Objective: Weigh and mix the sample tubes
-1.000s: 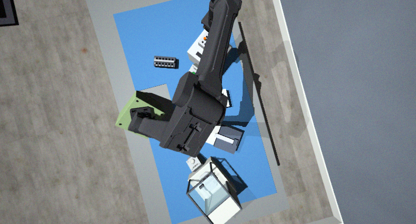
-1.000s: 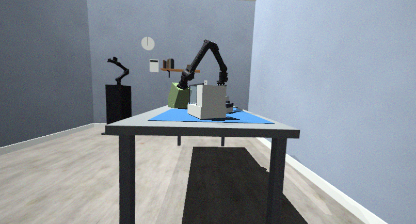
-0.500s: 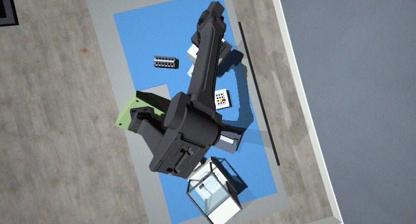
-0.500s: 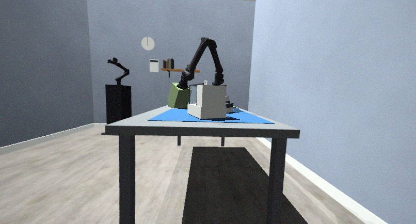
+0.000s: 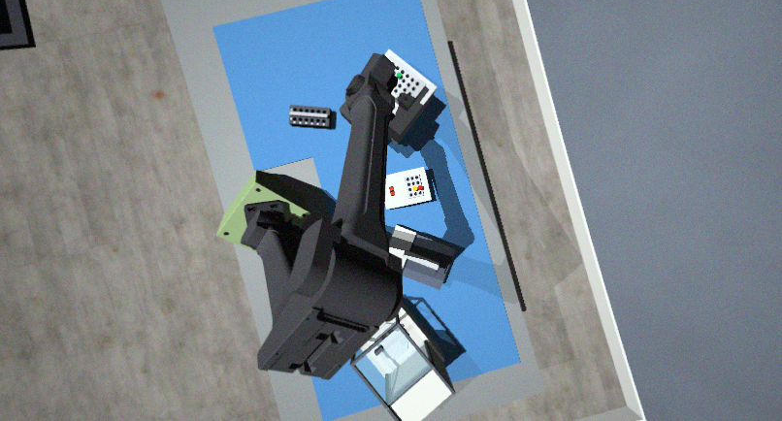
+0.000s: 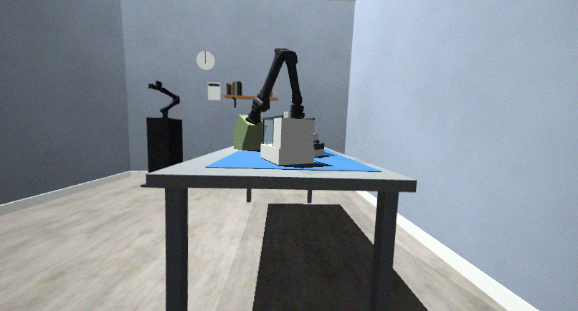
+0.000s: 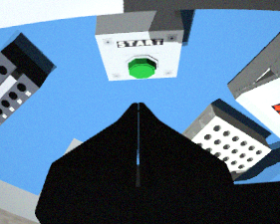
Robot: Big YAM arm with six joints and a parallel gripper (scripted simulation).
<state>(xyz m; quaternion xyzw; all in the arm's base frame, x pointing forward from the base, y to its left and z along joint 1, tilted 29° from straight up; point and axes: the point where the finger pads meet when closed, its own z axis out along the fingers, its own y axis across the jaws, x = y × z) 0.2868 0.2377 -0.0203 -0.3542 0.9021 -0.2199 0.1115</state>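
Now: hand 100 mm above the mixer's green start key, 20 mm to the left of it and 10 mm past it. The rest, counted from my hand: magnet block MG 180 mm behind, 150 mm below, 100 mm to the left; then dry block DB 190 mm to the right, 140 mm below, 100 mm ahead; then orange-capped tube 130 mm to the left, 80 mm ahead, 10 mm below.
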